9 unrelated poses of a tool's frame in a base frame.
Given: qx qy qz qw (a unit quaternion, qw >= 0); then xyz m.
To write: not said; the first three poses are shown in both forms.
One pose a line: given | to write
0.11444, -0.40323, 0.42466, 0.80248, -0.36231, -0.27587, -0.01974 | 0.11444, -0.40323, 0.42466, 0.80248, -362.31, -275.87, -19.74
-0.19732, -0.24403, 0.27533, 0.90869, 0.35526, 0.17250, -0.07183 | -0.19732, -0.24403, 0.27533, 0.90869, 355.26, 172.50, -71.83
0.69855, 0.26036, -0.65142, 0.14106, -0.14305, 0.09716, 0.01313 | 0.69855, 0.26036, -0.65142, 0.14106, -143.05, 97.16, 13.13
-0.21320, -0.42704, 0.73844, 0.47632, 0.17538, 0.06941, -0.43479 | -0.21320, -0.42704, 0.73844, 0.47632, 175.38, 69.41, -434.79
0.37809, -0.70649, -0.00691, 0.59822, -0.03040, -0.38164, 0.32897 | 0.37809, -0.70649, -0.00691, 0.59822, -30.40, -381.64, 328.97
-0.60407, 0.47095, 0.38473, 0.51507, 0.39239, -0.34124, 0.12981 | -0.60407, 0.47095, 0.38473, 0.51507, 392.39, -341.24, 129.81
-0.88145, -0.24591, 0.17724, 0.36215, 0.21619, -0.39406, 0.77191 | -0.88145, -0.24591, 0.17724, 0.36215, 216.19, -394.06, 771.91
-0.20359, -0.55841, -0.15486, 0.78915, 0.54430, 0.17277, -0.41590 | -0.20359, -0.55841, -0.15486, 0.78915, 544.30, 172.77, -415.90
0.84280, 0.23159, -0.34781, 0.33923, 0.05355, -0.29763, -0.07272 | 0.84280, 0.23159, -0.34781, 0.33923, 53.55, -297.63, -72.72
